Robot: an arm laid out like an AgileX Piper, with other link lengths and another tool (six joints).
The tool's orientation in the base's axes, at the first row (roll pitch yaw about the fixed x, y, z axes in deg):
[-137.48 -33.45 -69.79]
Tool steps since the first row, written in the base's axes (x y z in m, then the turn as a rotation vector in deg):
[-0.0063 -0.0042 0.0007 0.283 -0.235 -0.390]
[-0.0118 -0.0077 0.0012 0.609 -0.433 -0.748]
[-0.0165 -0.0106 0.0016 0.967 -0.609 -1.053]
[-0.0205 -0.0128 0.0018 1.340 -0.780 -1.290]
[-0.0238 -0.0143 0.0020 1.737 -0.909 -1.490]
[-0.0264 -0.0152 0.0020 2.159 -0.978 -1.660]
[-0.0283 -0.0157 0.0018 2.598 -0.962 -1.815]
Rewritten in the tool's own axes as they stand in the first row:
[0.0019 0.0057 -0.0047 0.051 0.203 0.494]
[0.0033 0.0106 -0.0087 0.102 0.341 0.996]
[0.0044 0.0148 -0.0122 0.175 0.417 1.487]
[0.0051 0.0183 -0.0151 0.286 0.444 1.947]
[0.0054 0.0209 -0.0176 0.391 0.412 2.396]
[0.0054 0.0229 -0.0194 0.473 0.312 2.838]
[0.0051 0.0244 -0.0207 0.502 0.142 3.271]

